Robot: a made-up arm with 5 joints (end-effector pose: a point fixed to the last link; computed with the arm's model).
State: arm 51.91 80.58 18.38 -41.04 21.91
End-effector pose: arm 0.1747 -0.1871 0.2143 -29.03 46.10 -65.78
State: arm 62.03 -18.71 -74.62 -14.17 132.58
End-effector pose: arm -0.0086 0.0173 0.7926 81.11 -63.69 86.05
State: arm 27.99 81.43 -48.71 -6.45 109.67
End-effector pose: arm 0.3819 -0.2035 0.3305 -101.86 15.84 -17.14
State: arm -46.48 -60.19 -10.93 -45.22 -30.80
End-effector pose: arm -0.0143 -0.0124 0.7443 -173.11 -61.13 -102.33
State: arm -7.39 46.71 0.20 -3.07 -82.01
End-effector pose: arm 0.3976 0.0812 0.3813 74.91 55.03 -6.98
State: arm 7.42 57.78 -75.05 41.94 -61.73
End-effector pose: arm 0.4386 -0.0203 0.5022 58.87 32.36 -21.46
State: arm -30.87 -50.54 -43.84 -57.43 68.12
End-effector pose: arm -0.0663 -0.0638 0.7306 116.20 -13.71 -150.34
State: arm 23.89 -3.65 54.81 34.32 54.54
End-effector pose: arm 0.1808 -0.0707 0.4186 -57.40 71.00 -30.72
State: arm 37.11 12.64 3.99 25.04 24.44
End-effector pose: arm 0.2692 -0.1770 0.4882 -26.72 29.87 -47.59
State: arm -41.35 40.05 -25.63 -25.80 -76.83
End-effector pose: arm 0.3261 0.2995 0.5384 81.65 -0.12 32.13
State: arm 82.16 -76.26 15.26 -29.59 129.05
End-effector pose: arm -0.0151 0.0648 0.7066 118.35 -75.23 34.25
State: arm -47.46 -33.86 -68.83 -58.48 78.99
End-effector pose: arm -0.0238 -0.0762 0.7330 105.70 -4.81 -136.41
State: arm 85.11 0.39 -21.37 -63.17 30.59
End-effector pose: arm 0.0283 -0.2148 0.7317 102.10 -79.90 145.69
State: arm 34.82 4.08 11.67 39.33 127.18
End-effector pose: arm 0.2516 -0.1735 0.5041 -108.27 46.91 -15.60
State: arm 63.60 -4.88 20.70 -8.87 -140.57
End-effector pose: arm 0.1539 -0.2497 0.5894 145.93 20.15 -57.37
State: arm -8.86 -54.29 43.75 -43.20 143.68
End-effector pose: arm 0.1475 0.0122 0.6719 -159.77 -53.68 33.51
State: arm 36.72 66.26 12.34 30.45 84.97
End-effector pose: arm 0.1958 -0.1423 0.2623 55.86 82.37 99.34
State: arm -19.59 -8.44 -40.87 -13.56 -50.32
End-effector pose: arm 0.2043 0.0963 0.7728 74.30 -54.64 -3.77
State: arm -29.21 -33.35 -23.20 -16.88 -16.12
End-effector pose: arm 0.1171 0.0759 0.7746 64.61 -70.19 -17.47
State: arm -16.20 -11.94 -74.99 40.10 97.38
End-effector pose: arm 0.1536 0.0267 0.7803 -105.73 -58.03 31.53
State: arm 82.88 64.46 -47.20 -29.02 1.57
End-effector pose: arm 0.0727 -0.4078 0.4472 5.82 -18.25 -96.34
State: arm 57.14 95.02 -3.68 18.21 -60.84
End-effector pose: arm 0.1455 -0.1463 0.1739 -92.99 59.89 147.25
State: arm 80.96 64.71 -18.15 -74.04 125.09
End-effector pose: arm 0.0526 -0.3693 0.4352 -129.04 -33.52 -65.61
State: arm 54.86 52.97 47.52 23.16 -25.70
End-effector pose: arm 0.1168 -0.1005 0.3051 -129.64 53.90 150.32
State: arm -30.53 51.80 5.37 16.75 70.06
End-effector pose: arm 0.3110 0.1590 0.3192 -63.15 59.45 33.80
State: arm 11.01 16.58 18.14 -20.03 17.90
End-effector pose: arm 0.3571 -0.0512 0.4779 -15.73 4.33 -21.35
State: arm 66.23 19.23 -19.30 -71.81 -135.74
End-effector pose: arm 0.1335 -0.2338 0.6736 131.52 -57.82 -57.34
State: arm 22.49 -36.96 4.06 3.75 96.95
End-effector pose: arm 0.1729 -0.0726 0.7027 -99.16 -40.85 -11.94
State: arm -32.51 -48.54 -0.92 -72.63 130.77
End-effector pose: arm 0.0339 -0.0099 0.7339 70.40 -50.25 -168.70
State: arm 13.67 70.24 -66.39 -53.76 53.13
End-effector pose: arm 0.4271 -0.0975 0.5142 -44.27 -64.09 -19.55
